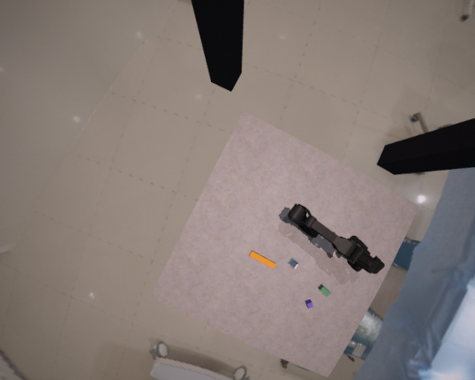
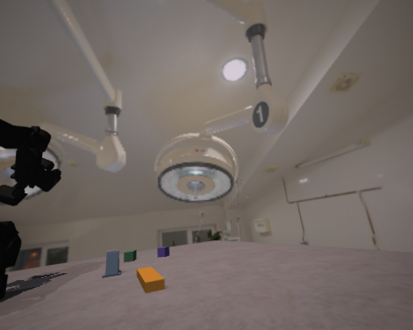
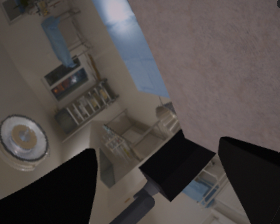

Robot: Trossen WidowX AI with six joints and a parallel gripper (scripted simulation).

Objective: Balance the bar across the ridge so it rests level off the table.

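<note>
The orange bar is 41 cm to the right of my gripper tip, 33 cm ahead of it and 25 cm below it. Also, from my gripper tip: purple cube 45 cm ahead, 25 cm below, 2 cm to the right; then green block 33 cm ahead, 25 cm below, 3 cm to the left.
</note>
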